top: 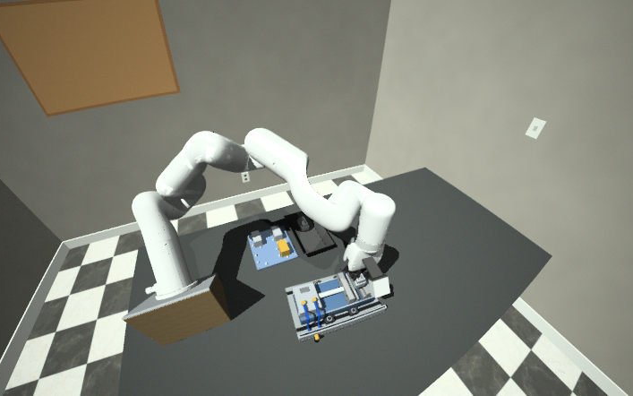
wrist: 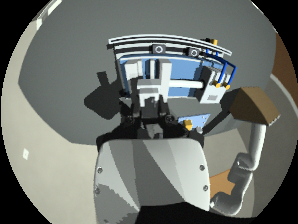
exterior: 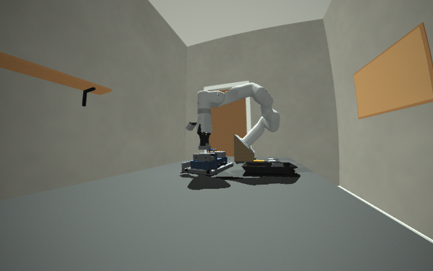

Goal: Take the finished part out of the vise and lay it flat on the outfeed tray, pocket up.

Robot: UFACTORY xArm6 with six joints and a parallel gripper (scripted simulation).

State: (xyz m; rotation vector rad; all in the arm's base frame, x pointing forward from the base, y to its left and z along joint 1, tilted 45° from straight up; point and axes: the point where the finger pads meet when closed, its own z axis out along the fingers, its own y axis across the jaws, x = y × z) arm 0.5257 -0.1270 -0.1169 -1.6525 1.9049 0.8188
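Now: the orange block 29 cm to the left of my hand, 15 cm behind it and 13 cm below it. From my hand the other things lie so: vise (12 cm below, 7 cm behind, 1 cm to the left); blue plate (34 cm to the left, 18 cm behind, 16 cm below).
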